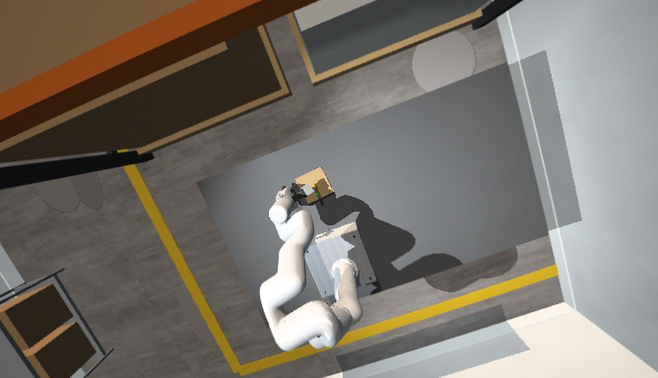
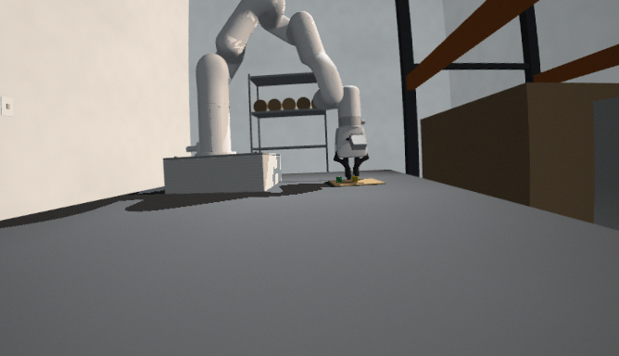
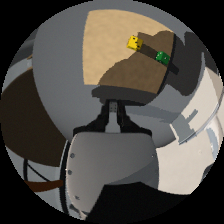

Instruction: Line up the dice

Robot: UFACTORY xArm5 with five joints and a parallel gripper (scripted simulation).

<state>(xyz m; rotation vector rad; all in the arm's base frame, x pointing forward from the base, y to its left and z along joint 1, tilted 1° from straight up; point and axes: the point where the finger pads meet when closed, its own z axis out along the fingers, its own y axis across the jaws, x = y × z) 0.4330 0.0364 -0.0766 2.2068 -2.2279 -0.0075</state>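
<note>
My hand is 11 cm to the left of the yellow die, 2 cm past it and 1 cm above it. The rest, counted from my hand: green die 11 cm to the right, 7 cm behind, 1 cm below; then white die 1 cm below; then tan mat 11 cm to the right, 2 cm below, 2 cm behind.
</note>
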